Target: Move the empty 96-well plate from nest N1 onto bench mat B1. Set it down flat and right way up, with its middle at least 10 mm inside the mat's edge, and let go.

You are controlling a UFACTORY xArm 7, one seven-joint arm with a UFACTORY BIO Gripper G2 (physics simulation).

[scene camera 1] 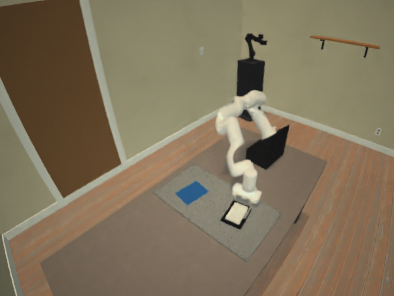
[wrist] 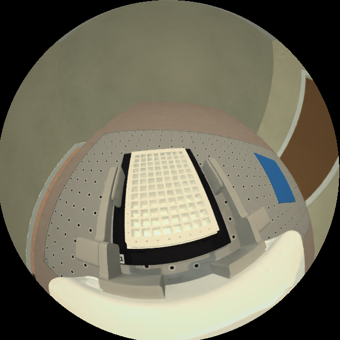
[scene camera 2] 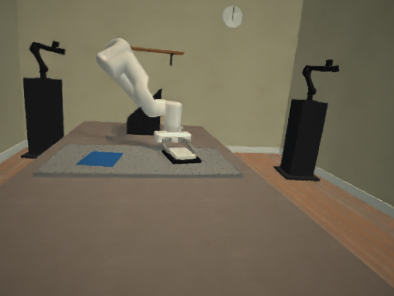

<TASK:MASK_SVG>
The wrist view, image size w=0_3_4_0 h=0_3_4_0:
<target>my gripper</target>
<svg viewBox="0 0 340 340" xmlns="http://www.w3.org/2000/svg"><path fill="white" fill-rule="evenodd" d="M302 240L297 231L289 230L277 237L264 241L259 236L259 232L270 222L265 208L261 206L261 208L253 211L251 214L247 214L235 189L233 189L229 179L215 158L205 158L202 170L214 194L217 195L220 192L224 194L235 219L234 226L240 241L240 248L225 257L211 262L211 274L183 283L165 285L162 274L134 275L121 273L119 246L115 243L110 243L113 205L116 207L121 206L125 175L121 166L110 167L105 181L98 211L95 238L93 240L81 236L76 238L76 258L79 261L99 267L99 277L56 277L49 282L50 296L68 311L72 312L72 314L102 330L118 334L119 336L137 340L198 340L234 330L262 315L294 288L305 272Z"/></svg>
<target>96-well plate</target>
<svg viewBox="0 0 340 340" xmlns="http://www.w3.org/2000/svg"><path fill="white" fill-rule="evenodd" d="M185 148L163 148L131 152L125 195L124 228L127 248L156 248L178 245L213 235L219 230L203 185Z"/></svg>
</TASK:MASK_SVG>
